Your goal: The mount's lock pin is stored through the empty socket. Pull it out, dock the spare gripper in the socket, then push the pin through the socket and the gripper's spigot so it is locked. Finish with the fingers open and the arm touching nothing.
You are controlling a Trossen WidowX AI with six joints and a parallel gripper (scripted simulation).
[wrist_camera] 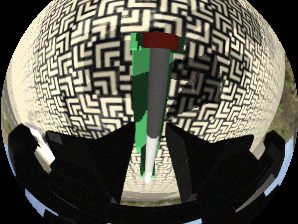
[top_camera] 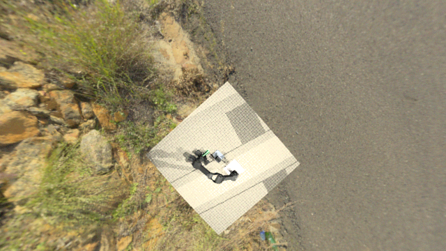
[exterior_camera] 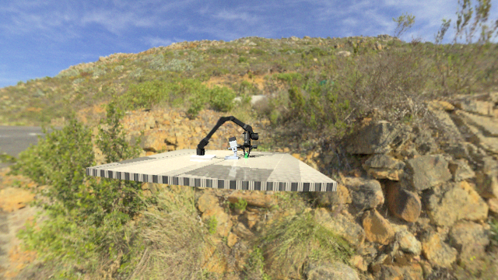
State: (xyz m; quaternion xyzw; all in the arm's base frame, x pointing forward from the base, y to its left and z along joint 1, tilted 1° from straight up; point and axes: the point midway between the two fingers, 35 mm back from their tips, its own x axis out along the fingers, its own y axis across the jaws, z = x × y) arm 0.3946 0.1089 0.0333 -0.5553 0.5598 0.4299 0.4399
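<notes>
The green strip is 1 cm to the left of my gripper tip and 1 cm above it. From my gripper tip the other things lie so: grey mount: 11 cm behind, 10 cm to the right, 4 cm above; then spare gripper: 11 cm behind, 11 cm to the right, 11 cm above.
</notes>
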